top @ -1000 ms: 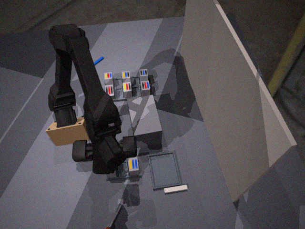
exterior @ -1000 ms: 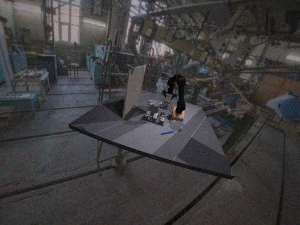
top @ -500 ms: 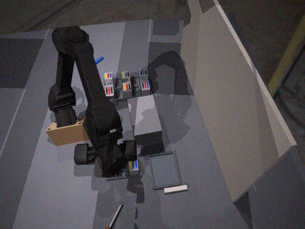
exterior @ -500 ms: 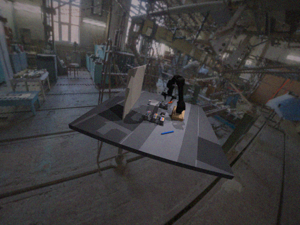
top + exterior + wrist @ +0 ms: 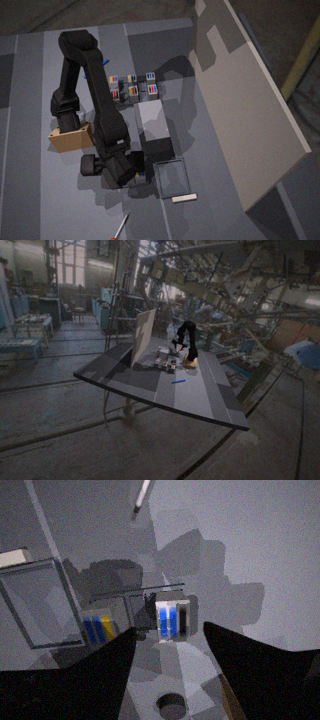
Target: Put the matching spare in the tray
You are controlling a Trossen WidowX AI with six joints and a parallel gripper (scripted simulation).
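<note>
Right now the grey spare block is 30 mm below my gripper tip. From my gripper tip the other things lie so: black puck 40 mm ahead, 200 mm to the left, 60 mm below; then tray 180 mm ahead, 40 mm to the right, 60 mm below; then flat holder 40 mm ahead, 60 mm below.
</note>
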